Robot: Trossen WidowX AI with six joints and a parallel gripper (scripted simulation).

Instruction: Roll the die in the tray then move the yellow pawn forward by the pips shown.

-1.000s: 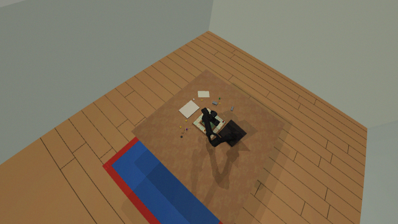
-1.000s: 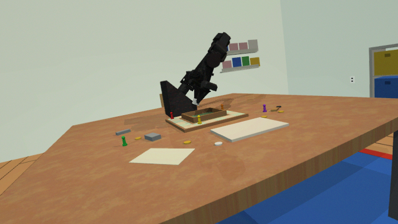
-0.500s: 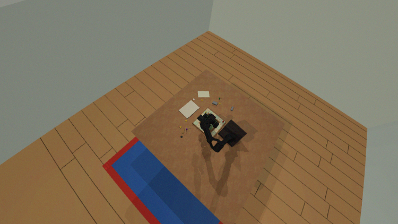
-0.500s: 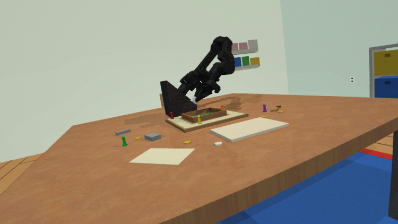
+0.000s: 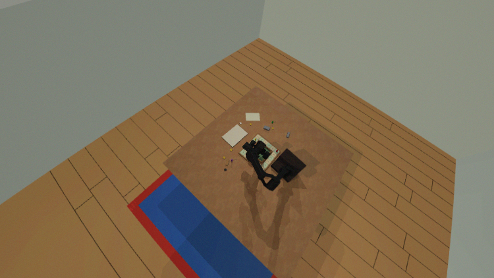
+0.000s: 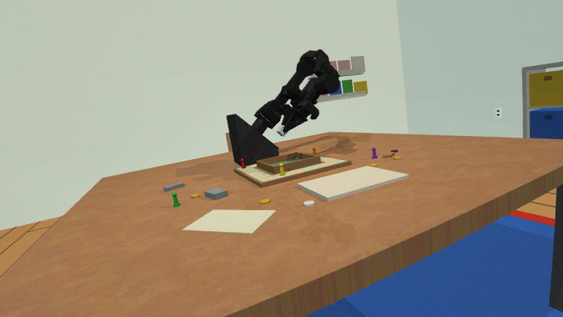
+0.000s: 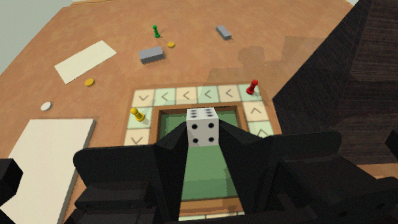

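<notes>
Now: gripper tip right at the white die. From my gripper tip the other things lie so: green felt 110 mm below; then yellow pawn 110 mm ahead, 90 mm below, 70 mm to the right; then orange pawn 120 mm to the left, 90 mm below, 10 mm behind.
</notes>
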